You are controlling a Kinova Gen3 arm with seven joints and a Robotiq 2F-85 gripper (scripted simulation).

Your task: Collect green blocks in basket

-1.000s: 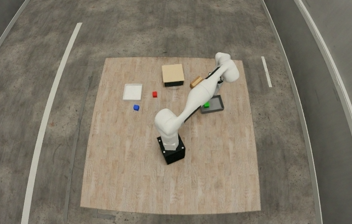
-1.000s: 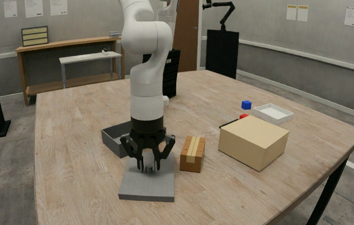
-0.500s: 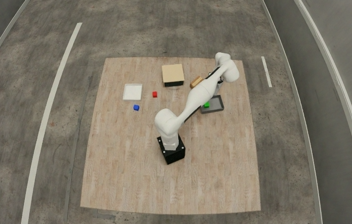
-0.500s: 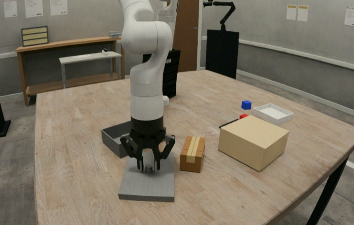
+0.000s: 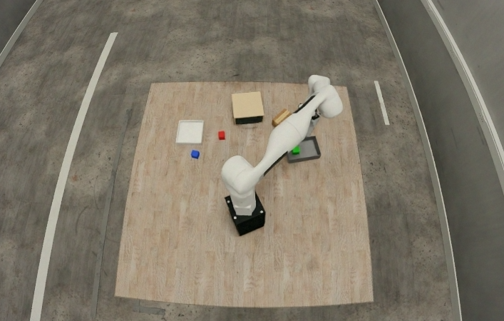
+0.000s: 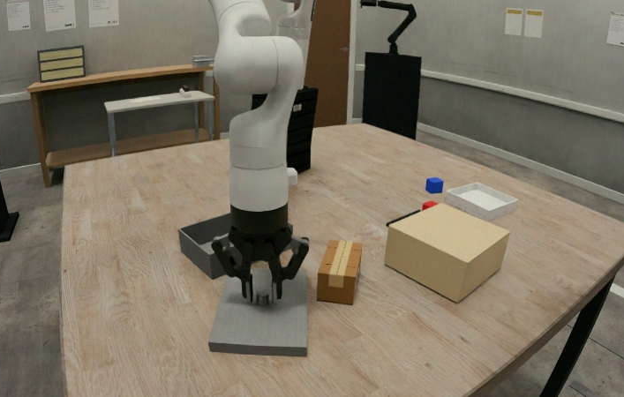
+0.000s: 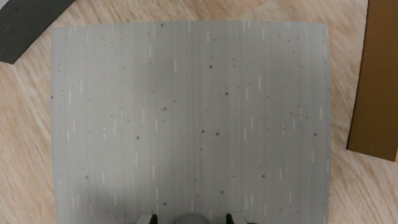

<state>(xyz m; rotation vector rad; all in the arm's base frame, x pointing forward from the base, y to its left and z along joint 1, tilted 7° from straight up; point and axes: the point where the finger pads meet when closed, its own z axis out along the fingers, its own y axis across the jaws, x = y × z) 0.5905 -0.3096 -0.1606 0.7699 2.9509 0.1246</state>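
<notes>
Right now the lid is 30 mm below my hand. The rest, counted from my hand: small cardboard box (140 mm to the left, 10 mm below, 10 mm behind); grey metal box (200 mm behind, 30 mm to the left, 20 mm below); drawer (340 mm to the left, 20 mm ahead, 10 mm below).
</notes>
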